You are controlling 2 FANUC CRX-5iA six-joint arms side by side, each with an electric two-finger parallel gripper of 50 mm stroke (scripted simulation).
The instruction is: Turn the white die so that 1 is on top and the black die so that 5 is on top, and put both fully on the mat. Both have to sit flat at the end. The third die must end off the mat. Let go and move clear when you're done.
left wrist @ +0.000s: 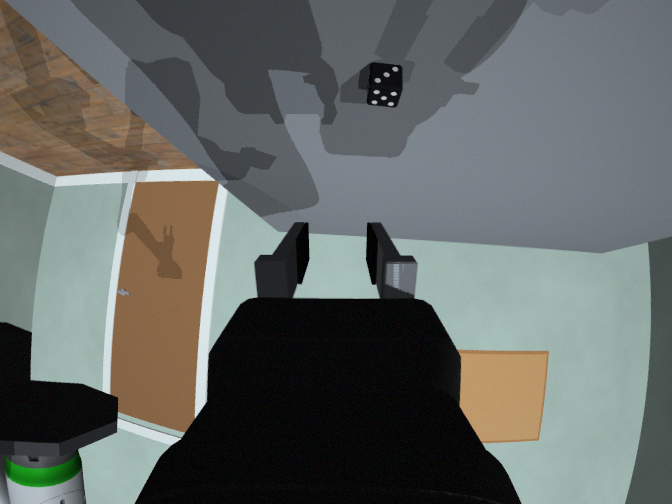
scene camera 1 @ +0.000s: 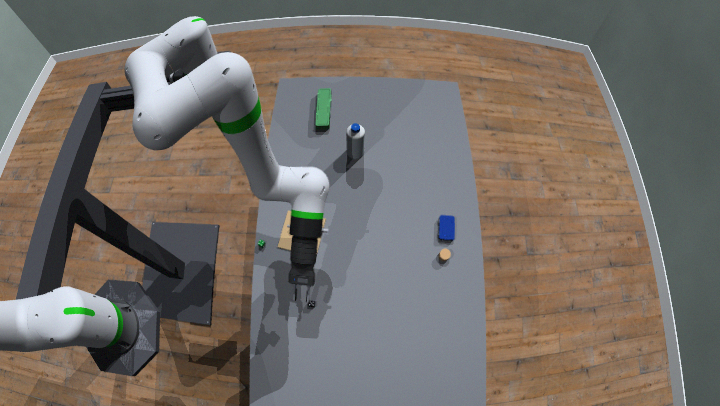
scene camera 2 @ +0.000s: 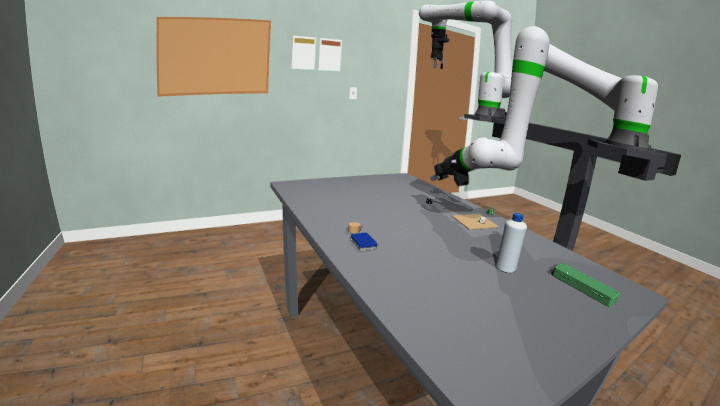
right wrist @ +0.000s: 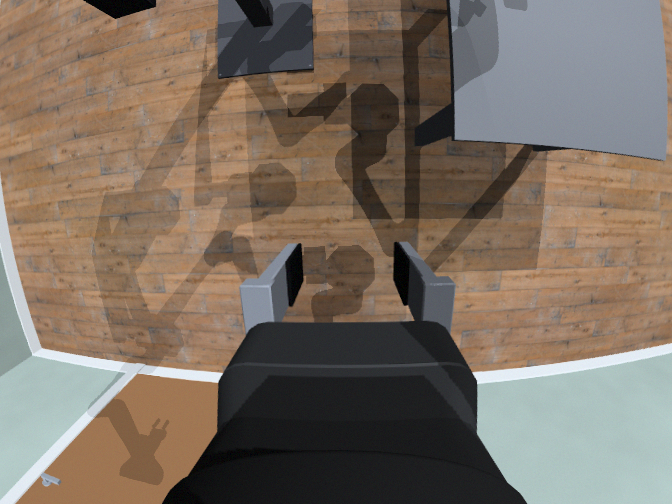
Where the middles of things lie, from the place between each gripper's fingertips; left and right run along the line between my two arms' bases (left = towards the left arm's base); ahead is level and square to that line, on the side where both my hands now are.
Right now my left hand (scene camera 1: 301, 300) is 11 cm above the black die (left wrist: 384, 87), 2 cm short of it and 1 cm to the left of it. From my left hand the other things lie so: white bottle (scene camera 2: 514, 232): 58 cm to the left, 7 cm ahead, 4 cm below; then green box (scene camera 2: 606, 295): 76 cm to the left, 10 cm below, 9 cm behind.
The black die lies 390 mm ahead of my right hand, 720 mm to the left of it and 670 mm below it.
